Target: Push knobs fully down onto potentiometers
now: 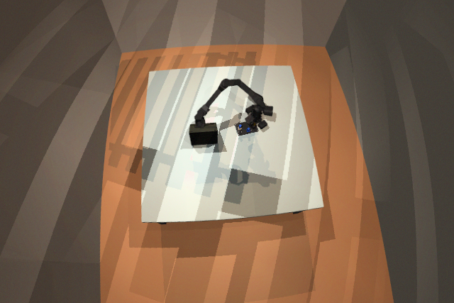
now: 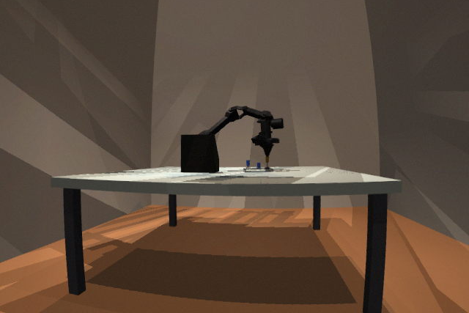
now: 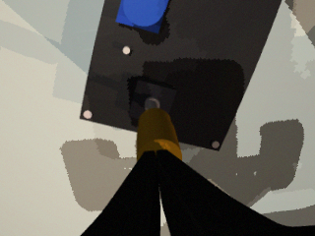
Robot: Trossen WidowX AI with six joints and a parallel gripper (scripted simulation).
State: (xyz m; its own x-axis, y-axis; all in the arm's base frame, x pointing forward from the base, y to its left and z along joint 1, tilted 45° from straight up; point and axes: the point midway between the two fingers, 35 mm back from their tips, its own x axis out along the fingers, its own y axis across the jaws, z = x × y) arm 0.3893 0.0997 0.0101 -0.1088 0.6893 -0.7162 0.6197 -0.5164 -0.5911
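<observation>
Right now my gripper tip is 11 cm past the blue knob, 2 cm to the left of it and 3 cm above it. The rest, counted from my gripper tip: orange knob 1 cm below.
</observation>
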